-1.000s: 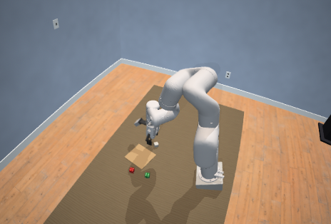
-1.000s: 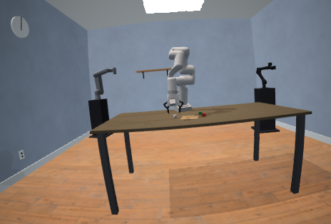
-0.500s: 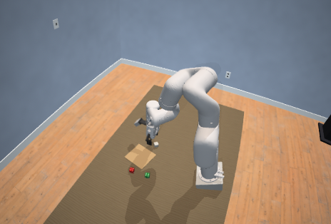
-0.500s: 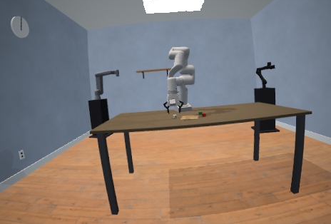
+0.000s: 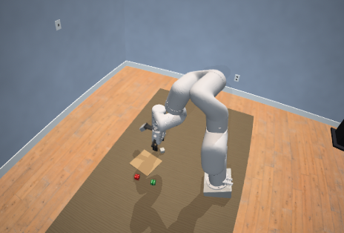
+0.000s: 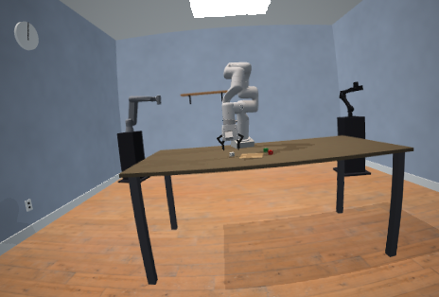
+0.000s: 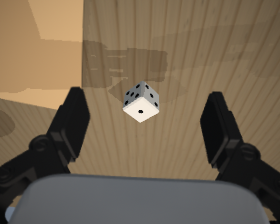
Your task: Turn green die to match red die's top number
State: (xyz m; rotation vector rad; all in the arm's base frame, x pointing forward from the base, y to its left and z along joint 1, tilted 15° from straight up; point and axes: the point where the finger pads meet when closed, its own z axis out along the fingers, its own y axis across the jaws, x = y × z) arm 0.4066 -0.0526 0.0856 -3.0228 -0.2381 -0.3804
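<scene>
Right now my hand is 40 mm above the white die and 30 mm past it. Round my hand: green die 220 mm to the left, 120 mm behind, 40 mm below; tan mat 130 mm to the left, 50 mm below; red die 240 mm to the left, 40 mm below, 20 mm behind.
</scene>
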